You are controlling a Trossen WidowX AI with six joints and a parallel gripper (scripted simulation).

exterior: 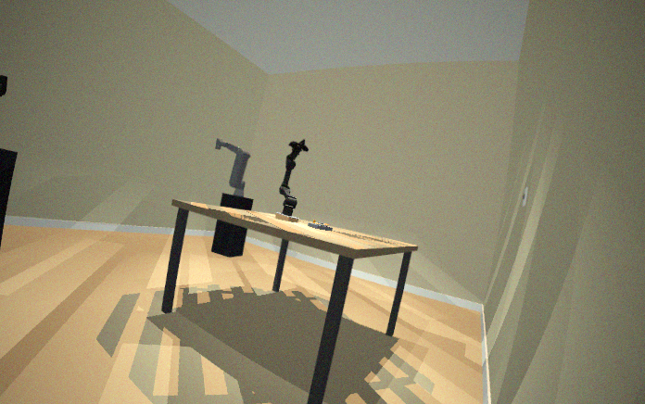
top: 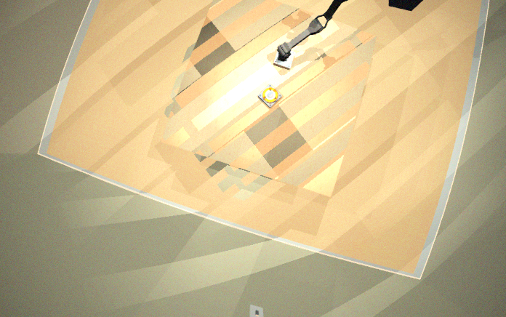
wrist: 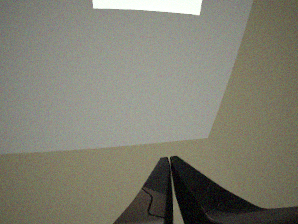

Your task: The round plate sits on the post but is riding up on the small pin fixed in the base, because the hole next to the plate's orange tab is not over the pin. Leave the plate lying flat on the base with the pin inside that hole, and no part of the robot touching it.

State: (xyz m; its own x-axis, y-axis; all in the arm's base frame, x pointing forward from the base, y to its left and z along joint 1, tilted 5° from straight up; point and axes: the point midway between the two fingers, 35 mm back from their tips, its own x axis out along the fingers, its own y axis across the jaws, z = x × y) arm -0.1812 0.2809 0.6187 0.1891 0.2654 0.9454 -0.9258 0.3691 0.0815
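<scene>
Now: gripper tip 42 cm short of the grey square base, 37 cm to the left of it and 67 cm above it.
</scene>
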